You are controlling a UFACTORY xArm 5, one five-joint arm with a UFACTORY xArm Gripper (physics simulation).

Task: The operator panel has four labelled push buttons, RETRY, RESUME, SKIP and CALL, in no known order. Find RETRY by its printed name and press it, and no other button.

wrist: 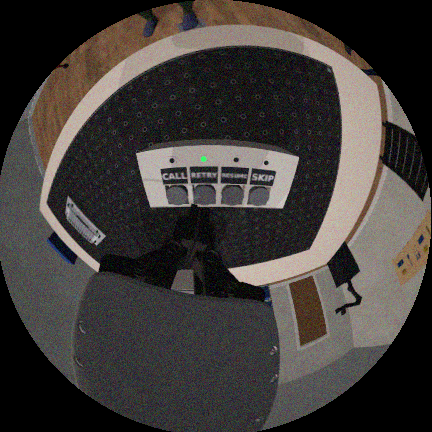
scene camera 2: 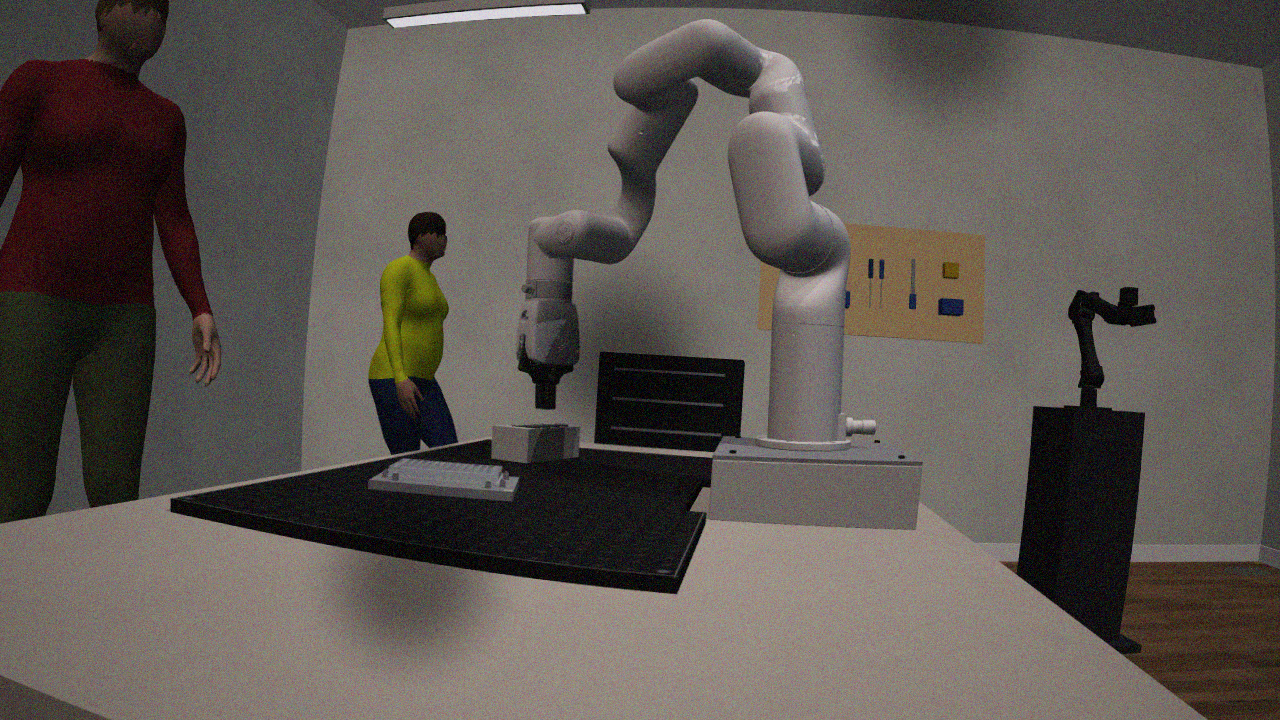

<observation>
In view: the gripper (scene camera 2: 545, 409), a grey slotted block (scene camera 2: 439, 472) and an operator panel (wrist: 218, 162).
The gripper shows as well in the wrist view (wrist: 195, 217).
</observation>
